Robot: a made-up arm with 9 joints.
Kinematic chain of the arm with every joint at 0, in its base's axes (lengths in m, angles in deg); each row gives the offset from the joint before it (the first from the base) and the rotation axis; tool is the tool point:
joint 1: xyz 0 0 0.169 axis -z
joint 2: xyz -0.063 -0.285 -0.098 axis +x
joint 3: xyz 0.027 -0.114 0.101 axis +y
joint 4: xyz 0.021 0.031 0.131 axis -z
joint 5: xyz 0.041 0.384 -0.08 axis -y
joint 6: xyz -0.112 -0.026 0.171 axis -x
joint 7: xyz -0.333 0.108 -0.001 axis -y
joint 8: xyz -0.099 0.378 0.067 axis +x
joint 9: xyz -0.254 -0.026 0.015 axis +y
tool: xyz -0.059 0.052 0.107
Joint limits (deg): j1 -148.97..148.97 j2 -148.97..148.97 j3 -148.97..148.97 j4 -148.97..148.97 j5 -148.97..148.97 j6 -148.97..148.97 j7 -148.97..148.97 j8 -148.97..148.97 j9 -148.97..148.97
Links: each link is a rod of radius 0.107 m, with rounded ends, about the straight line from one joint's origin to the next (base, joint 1, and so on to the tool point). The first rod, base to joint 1, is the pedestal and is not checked.
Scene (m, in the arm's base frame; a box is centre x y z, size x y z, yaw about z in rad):
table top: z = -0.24
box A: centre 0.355 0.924 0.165 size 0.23 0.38 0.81 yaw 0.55
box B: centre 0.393 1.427 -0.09 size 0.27 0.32 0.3 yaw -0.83
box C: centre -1.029 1.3 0 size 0.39 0.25 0.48 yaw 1.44
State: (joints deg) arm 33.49 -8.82 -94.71 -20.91 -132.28 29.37 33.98 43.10 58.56
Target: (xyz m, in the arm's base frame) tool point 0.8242 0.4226 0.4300
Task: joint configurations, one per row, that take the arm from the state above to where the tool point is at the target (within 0.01 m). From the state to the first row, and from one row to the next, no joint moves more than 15 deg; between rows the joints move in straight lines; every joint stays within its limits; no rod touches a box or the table.
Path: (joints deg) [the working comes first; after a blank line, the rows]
Joints at the target: 68.17 -33.96 -72.86 -3.75 -148.15 5.10 18.91 19.22 39.55
Straight joint move there: touches box A.

1: 40.14 -4.76 -88.31 -11.96 -135.43 31.59 21.18 37.15 59.31
2: 46.79 -0.70 -81.91 -3.00 -138.58 33.81 8.38 31.20 60.05
3: 53.44 3.36 -75.51 5.95 -141.73 36.03 -4.42 25.24 60.80
4: 60.09 7.42 -69.12 14.91 -144.88 38.25 -17.21 19.29 61.55
5: 73.33 -7.38 -72.07 27.85 -146.24 36.03 -16.52 19.64 62.81
6: 86.56 -22.18 -75.02 40.80 -147.61 33.81 -15.83 19.99 64.07
7: 99.80 -36.98 -77.97 53.74 -148.97 31.59 -15.13 20.35 65.33
8: 91.89 -36.22 -76.69 39.37 -148.77 24.97 -6.62 20.07 58.89
9: 83.98 -35.47 -75.42 25.00 -148.56 18.35 1.89 19.78 52.44
10: 76.08 -34.72 -74.14 10.62 -148.36 11.72 10.40 19.50 45.99
11: 68.17 -33.96 -72.86 -3.75 -148.15 5.10 18.91 19.22 39.55

